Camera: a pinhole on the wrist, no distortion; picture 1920 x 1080 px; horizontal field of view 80.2 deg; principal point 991.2 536.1 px. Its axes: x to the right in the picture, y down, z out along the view. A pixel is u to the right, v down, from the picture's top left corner.
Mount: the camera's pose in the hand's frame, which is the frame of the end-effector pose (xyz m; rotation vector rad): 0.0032 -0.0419 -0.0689 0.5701 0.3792 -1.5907
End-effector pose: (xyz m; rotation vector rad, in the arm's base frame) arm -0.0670 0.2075 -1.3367 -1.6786 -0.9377 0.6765
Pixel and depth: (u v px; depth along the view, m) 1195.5 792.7 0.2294
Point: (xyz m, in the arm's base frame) -0.1892 0.3077 -1.1654
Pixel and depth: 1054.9 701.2 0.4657
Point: -0.3925 0.4164 -1.1089
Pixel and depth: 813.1 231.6 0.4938
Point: -0.5261 0.2687 -1.2163
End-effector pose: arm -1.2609 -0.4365 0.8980 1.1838 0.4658 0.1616
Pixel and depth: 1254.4 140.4 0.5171
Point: -1.4152 -0.9118 0.6674
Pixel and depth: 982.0 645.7 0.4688
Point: -1.1723 -0.8313 0.7169
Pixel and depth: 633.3 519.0 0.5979
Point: -1.1314 -0.9971 0.8726
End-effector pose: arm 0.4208 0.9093 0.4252 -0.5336 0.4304 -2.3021
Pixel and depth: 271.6 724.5 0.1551
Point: 0.4413 0.9187 0.5502
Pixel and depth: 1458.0 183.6 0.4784
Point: 0.3959 1.3437 0.7456
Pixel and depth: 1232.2 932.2 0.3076
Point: 0.2941 1.0294 0.7000
